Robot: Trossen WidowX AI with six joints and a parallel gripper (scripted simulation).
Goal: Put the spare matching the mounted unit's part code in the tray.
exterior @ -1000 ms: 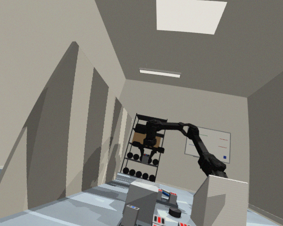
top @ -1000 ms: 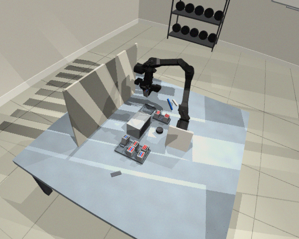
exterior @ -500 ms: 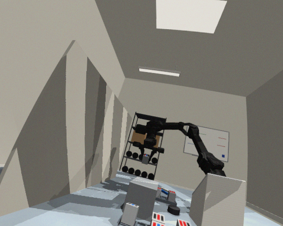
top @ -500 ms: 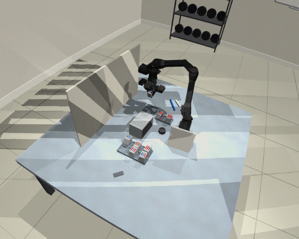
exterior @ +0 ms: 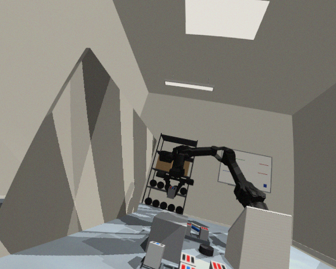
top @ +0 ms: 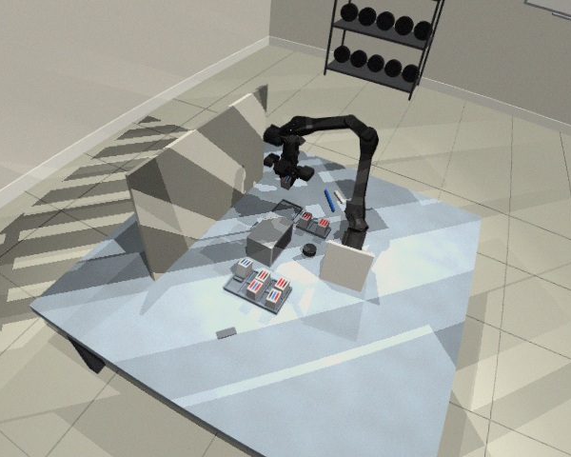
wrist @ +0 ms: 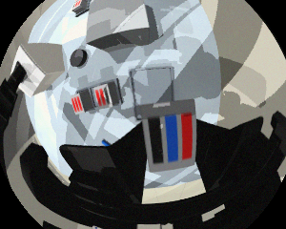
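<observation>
My gripper tip is now 1 cm past the shallow dark tray and 14 cm above it. Round my gripper tip: grey mounted unit (3 cm behind, 21 cm to the left, 10 cm below); blue pen (15 cm behind, 16 cm to the right, 14 cm below); holder (14 cm behind, 3 cm to the left, 14 cm below).
</observation>
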